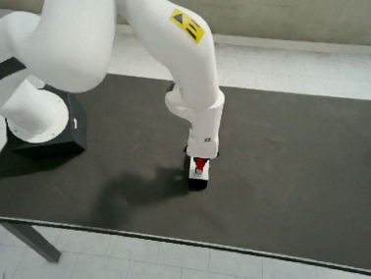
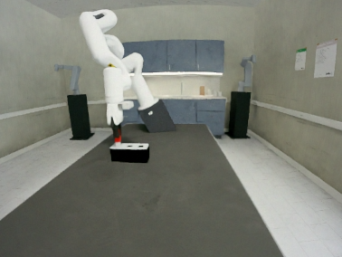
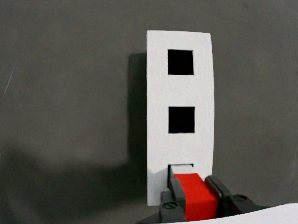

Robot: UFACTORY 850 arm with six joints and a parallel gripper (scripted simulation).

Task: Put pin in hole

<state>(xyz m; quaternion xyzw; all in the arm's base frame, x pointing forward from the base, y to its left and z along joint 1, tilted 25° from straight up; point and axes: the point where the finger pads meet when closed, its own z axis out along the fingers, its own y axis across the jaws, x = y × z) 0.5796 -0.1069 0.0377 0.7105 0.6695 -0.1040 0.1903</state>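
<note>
Right now the pin is 1 cm below my hand. The rest, counted from my hand: block 11 cm below, 6 cm to the left.
</note>
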